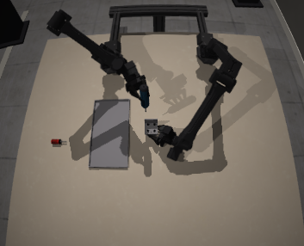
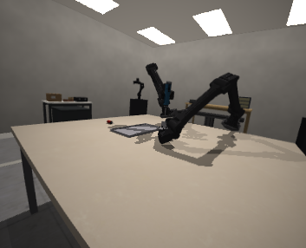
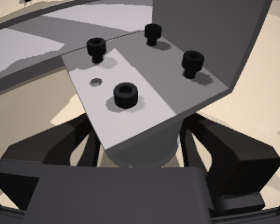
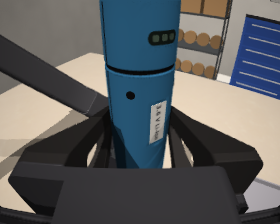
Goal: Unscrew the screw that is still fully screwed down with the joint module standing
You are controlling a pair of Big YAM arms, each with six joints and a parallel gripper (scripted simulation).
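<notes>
Right now the joint module is 10 mm above my left hand. From my left hand the other things lie so: grey bracket 50 mm above; flat grey tray 30 mm behind, 240 mm to the right, 20 mm below; red-handled tool 550 mm to the right, 10 mm below.
</notes>
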